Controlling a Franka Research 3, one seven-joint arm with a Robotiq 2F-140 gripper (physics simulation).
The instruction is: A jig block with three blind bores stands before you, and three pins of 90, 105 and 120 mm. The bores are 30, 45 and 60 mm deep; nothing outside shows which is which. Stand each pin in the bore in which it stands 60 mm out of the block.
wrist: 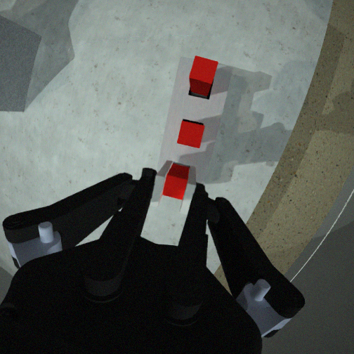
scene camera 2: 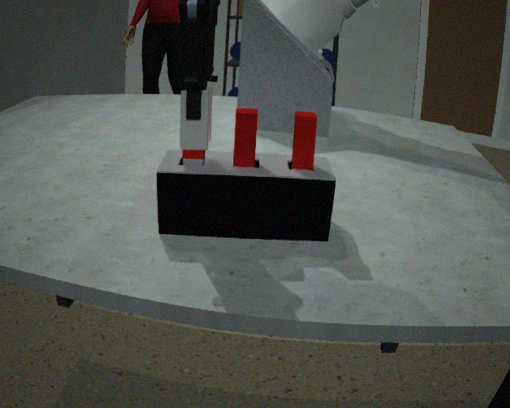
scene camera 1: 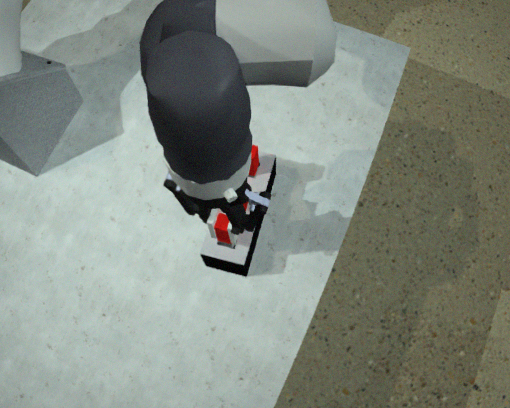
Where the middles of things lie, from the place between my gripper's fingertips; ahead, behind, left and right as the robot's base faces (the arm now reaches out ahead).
Labels:
Now: hand 6 cm to the right of the jig block (scene camera 2: 271,201), 6 cm above it and 1 cm past it.

